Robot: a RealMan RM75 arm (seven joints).
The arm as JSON. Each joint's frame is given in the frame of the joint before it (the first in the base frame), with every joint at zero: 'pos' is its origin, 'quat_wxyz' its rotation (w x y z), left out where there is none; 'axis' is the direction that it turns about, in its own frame. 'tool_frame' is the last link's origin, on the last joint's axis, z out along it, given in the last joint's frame.
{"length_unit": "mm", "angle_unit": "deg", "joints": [
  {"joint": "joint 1", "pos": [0.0, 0.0, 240.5], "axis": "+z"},
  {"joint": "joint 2", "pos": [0.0, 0.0, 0.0], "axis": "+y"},
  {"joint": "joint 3", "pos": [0.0, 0.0, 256.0], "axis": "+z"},
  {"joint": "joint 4", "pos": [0.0, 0.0, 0.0], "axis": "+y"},
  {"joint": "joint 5", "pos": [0.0, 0.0, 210.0], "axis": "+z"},
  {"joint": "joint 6", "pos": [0.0, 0.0, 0.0], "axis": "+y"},
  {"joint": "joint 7", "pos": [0.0, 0.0, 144.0], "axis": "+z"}
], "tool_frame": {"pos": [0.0, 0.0, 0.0]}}
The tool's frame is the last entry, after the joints.
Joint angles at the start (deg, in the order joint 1, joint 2, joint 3, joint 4, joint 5, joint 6, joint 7): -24.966 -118.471 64.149 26.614 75.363 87.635 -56.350
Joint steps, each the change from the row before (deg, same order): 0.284 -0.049 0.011 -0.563 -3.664 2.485 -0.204; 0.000 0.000 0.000 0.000 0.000 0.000 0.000; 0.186 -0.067 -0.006 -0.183 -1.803 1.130 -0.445; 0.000 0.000 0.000 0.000 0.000 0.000 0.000; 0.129 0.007 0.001 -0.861 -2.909 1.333 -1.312
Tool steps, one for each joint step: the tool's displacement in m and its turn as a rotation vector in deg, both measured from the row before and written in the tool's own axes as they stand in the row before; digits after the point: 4 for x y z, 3 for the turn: 0.0080 0.0016 -0.0021 0.274 4.296 -1.021; 0.0000 0.0000 0.0000 0.000 0.000 0.000; 0.0039 0.0007 -0.0010 0.228 2.107 -0.745; 0.0000 0.0000 0.0000 0.000 0.000 0.000; 0.0047 -0.0001 -0.0020 0.820 2.993 -2.078
